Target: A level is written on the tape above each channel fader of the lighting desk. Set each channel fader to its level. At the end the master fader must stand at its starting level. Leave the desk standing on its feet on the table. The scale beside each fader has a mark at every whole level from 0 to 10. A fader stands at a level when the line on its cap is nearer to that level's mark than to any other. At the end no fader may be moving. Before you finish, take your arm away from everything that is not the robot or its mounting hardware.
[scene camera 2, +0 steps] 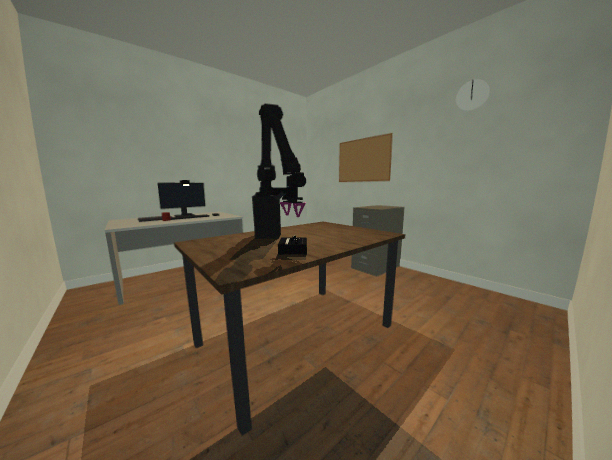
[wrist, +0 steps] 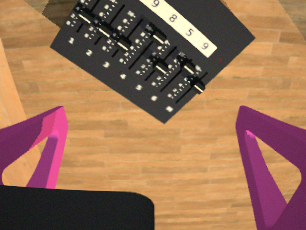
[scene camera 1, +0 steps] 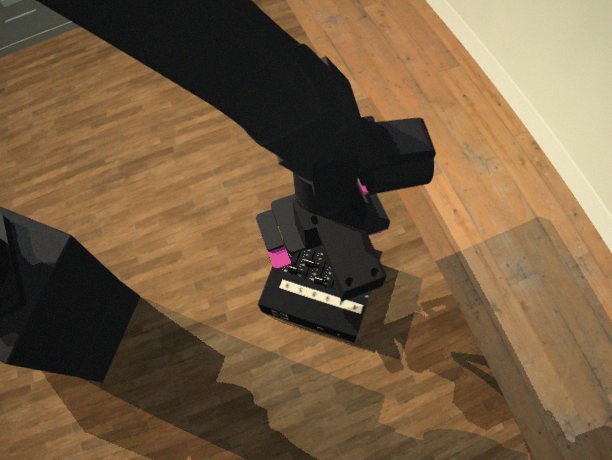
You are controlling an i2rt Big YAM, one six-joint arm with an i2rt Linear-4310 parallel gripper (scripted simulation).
Labels:
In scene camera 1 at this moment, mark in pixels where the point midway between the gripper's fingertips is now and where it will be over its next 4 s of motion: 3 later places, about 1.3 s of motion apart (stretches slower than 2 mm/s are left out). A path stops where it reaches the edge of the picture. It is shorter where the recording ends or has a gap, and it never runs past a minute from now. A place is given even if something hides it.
My gripper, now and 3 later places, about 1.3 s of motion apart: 322,246; 321,257; 319,241; 326,245

